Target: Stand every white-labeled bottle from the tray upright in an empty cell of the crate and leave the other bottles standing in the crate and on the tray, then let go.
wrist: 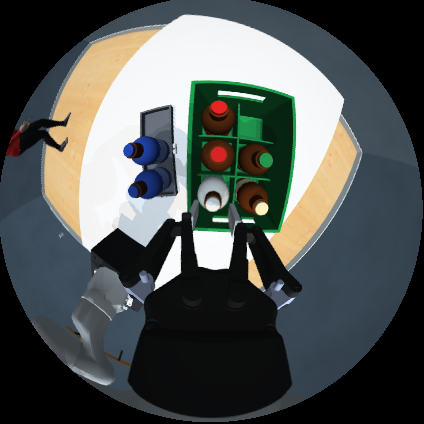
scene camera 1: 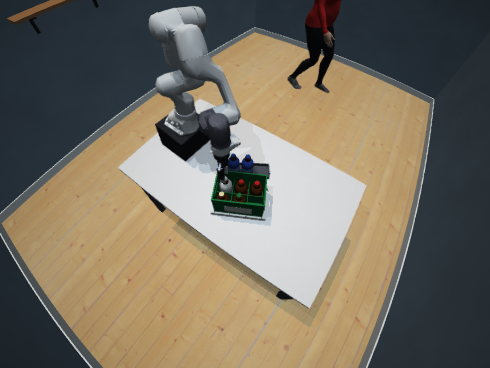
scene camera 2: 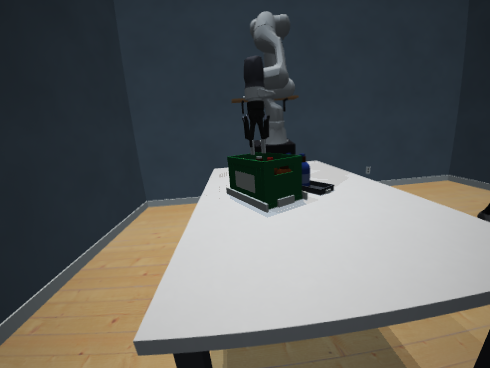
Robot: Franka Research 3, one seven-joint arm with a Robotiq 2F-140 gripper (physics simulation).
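The white bottle (scene camera 1: 225, 185) (wrist: 213, 192) stands in a corner cell of the green crate (scene camera 1: 238, 207) (scene camera 2: 266, 182) (wrist: 292, 150), at the end nearest my gripper in the wrist view. My gripper (scene camera 1: 221, 178) (scene camera 2: 258, 152) (wrist: 213, 208) is open, its fingertips apart on either side of the white bottle's cap, not touching it as far as I can see. Two blue bottles (wrist: 150, 150) (wrist: 151, 183) stand on the dark tray (scene camera 1: 262, 170) (scene camera 2: 319, 187) (wrist: 158, 117). No white-labeled bottle shows on the tray.
Beside the white bottle, the crate holds two red-capped brown bottles (wrist: 218, 118) (wrist: 218, 155), a green-capped one (wrist: 256, 159) and a cream-capped one (wrist: 252, 196). One corner cell (wrist: 250, 127) is empty. Low grey strips (scene camera 2: 247, 199) edge the crate's base.
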